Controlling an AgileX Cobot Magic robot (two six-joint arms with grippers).
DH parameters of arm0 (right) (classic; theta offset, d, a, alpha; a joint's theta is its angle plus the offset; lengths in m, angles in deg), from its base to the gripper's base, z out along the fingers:
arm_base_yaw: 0 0.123 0 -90
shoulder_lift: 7.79 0 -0.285 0
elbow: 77.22 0 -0.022 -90
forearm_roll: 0 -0.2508 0 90
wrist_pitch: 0 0 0.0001 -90
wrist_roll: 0 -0.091 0 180
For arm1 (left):
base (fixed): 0 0 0 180
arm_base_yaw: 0 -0.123 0 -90
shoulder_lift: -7.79 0 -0.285 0
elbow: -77.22 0 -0.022 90
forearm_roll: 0 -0.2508 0 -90
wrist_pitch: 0 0 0.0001 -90
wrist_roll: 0 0.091 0 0
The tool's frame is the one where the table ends.
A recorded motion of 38 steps. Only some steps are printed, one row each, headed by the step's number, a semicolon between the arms.
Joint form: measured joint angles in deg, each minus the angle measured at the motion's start. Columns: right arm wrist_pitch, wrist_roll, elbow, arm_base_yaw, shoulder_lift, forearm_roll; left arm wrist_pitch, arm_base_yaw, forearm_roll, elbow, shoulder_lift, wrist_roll.
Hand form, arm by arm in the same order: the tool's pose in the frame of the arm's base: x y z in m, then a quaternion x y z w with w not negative. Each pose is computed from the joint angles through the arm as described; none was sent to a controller.
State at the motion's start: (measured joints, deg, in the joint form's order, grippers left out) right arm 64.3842 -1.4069 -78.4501 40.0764 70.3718 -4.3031; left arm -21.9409 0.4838 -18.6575 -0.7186 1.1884 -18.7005
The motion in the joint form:
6: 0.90 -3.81 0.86 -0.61 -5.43 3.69; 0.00 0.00 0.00 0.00 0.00 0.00
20: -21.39 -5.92 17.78 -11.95 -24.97 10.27; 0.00 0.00 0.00 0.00 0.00 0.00
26: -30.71 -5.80 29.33 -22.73 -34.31 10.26; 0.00 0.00 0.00 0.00 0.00 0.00
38: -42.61 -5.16 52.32 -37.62 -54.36 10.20; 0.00 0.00 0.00 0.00 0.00 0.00
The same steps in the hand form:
6: 0.1608 0.1335 0.4248 -0.27425 0.89121 0.14226 0.33210; 0.0516 0.0105 0.1774 -0.04200 0.79392 0.03817 0.60537
20: 0.1271 0.0606 0.4237 -0.16194 0.81565 0.12018 0.54226; 0.0516 0.0105 0.1774 -0.04200 0.79392 0.03817 0.60537
26: 0.1100 0.0289 0.3947 -0.08727 0.79097 0.08038 0.60024; 0.0516 0.0105 0.1774 -0.04200 0.79392 0.03817 0.60537
38: 0.0661 -0.0006 0.3141 0.00377 0.74638 0.00636 0.66548; 0.0516 0.0105 0.1774 -0.04200 0.79392 0.03817 0.60537

